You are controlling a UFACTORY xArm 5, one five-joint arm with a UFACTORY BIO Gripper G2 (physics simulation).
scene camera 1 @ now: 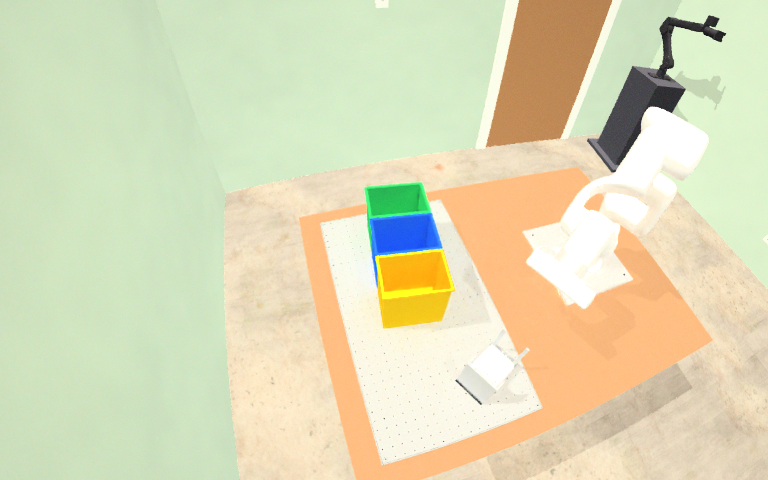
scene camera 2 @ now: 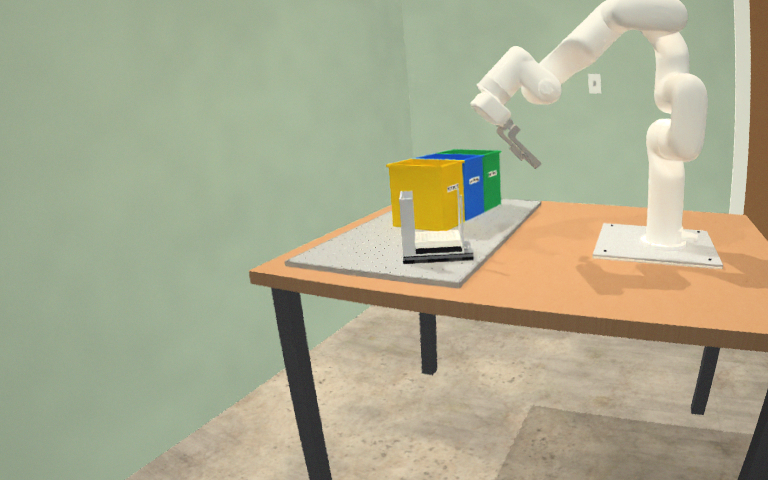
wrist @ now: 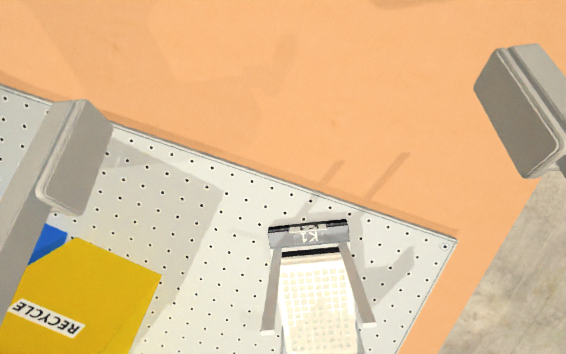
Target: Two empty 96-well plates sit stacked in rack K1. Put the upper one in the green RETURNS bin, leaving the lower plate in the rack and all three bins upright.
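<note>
The white 96-well plates sit in rack K1, between its upright posts; the wrist view shows the upper plate's wells, and the seam between the two plates is not clear. The green bin stands upright at the far end of the bin row. My gripper is open and empty, tilted down in the air, to the right of the bins in scene camera 2 and well above and away from the rack. In scene camera 1 the arm hides its fingers.
The blue bin stands upright between the green bin and the upright yellow RECYCLE bin. The bins and rack stand on a perforated board. The yellow bin stands nearest the rack.
</note>
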